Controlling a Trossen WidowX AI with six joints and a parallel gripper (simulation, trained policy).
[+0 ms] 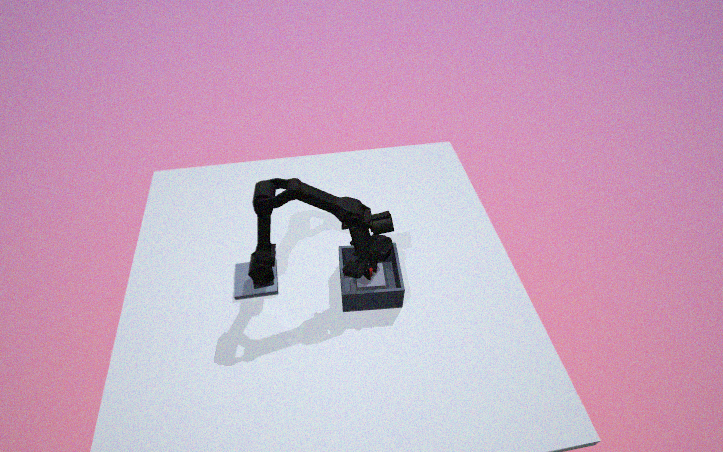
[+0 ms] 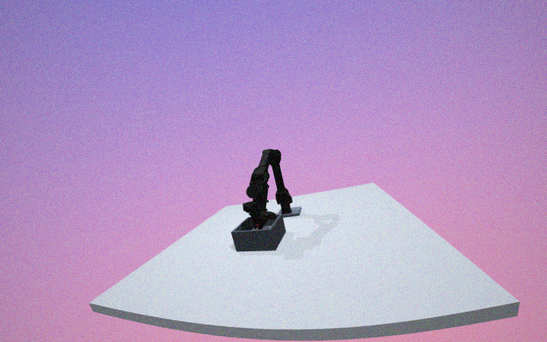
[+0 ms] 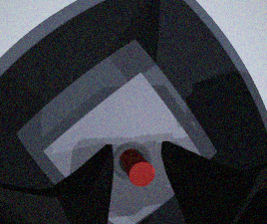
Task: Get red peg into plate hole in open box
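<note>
My gripper tip is 1 cm to the right of the red peg, 1 cm past it and 1 cm above it. Also, from my gripper tip: dark grey box 4 cm below, 1 cm to the left; then grey plate 2 cm below, 1 cm to the left.
</note>
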